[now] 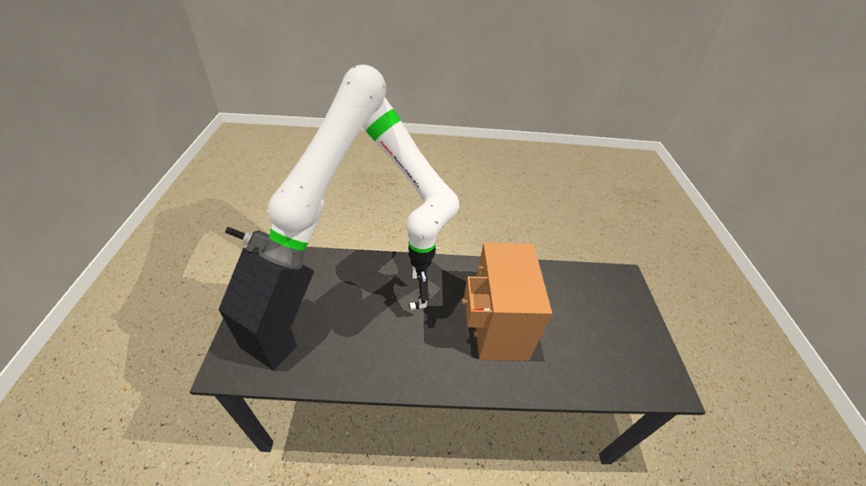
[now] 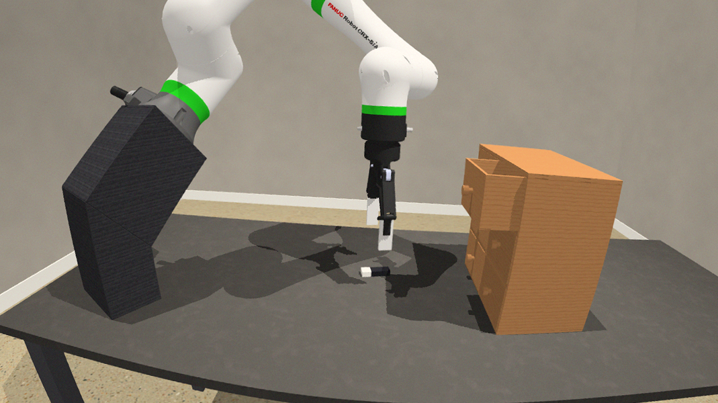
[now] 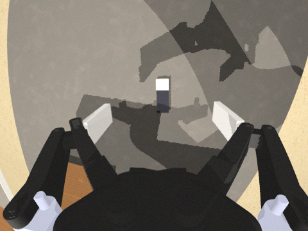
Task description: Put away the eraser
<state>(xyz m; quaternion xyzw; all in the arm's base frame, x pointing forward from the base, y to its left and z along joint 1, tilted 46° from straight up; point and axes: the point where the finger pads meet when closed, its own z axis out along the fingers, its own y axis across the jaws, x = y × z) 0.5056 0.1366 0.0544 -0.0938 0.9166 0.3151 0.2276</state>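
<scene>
Right now the eraser is 1 cm behind my hand and 10 cm below it.
</scene>
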